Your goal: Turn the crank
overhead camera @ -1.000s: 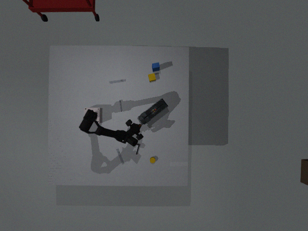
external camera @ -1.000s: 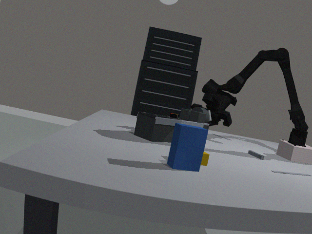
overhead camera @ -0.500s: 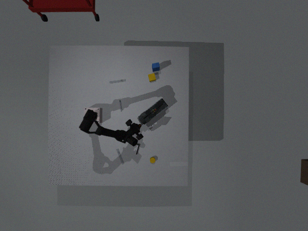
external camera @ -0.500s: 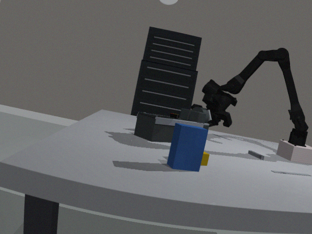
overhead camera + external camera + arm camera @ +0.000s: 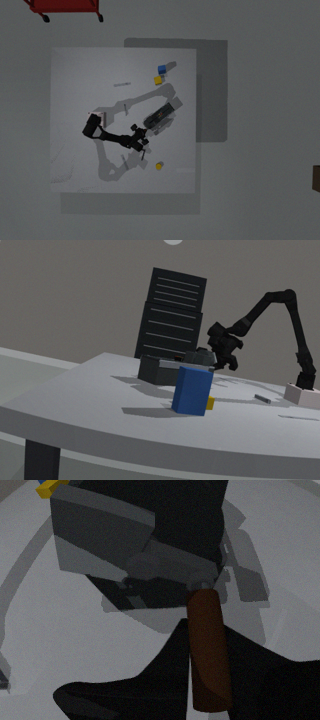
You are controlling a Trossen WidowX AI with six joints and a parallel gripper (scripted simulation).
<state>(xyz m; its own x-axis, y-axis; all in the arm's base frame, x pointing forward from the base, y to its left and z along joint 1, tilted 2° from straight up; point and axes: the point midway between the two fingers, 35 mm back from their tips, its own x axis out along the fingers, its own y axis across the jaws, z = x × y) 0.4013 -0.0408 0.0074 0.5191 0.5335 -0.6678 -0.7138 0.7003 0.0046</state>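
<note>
Now: gripper tip 30 mm below the brown crank handle, 10 mm to the left of it and 10 mm past it. The rest, counted from my gripper tip: red pointer (150 mm to the left, 110 mm ahead, 40 mm above); then black hex key (210 mm to the right, 40 mm below); then yellow block (440 mm to the left, 40 mm ahead, 30 mm below).
</note>
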